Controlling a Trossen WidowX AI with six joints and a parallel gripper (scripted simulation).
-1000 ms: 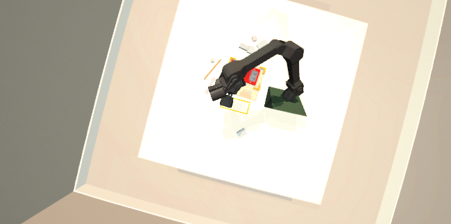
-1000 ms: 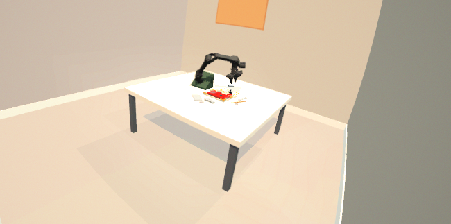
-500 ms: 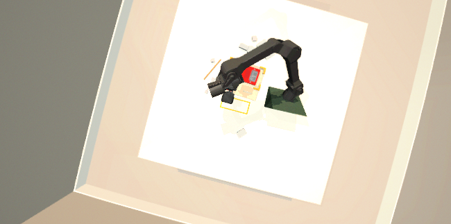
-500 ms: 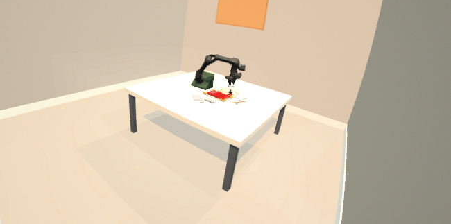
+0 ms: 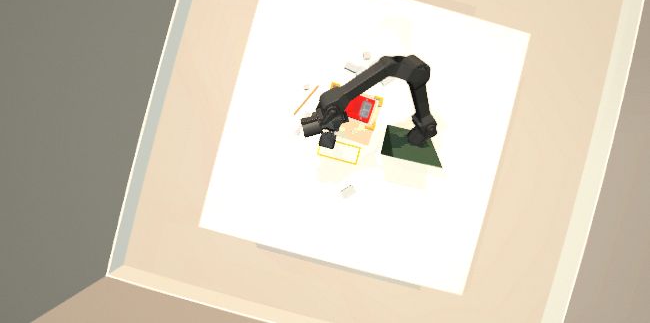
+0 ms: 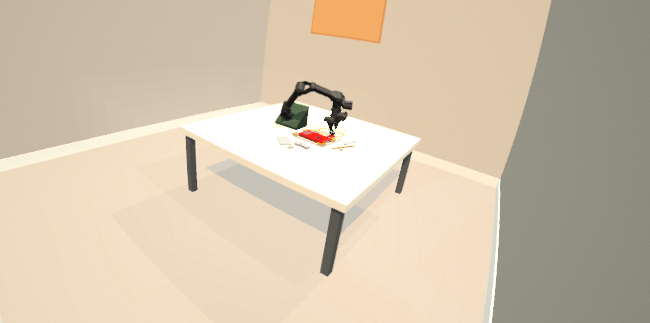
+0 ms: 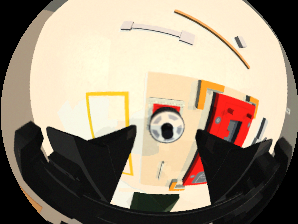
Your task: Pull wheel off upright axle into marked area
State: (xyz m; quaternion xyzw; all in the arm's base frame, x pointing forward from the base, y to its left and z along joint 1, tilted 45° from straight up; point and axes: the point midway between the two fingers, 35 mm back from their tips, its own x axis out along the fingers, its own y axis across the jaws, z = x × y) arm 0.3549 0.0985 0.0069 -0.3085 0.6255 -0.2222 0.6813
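The grey wheel is 2 cm below my gripper tip. Also, from my gripper tip: orange rod 15 cm ahead, 8 cm to the right, 6 cm below.
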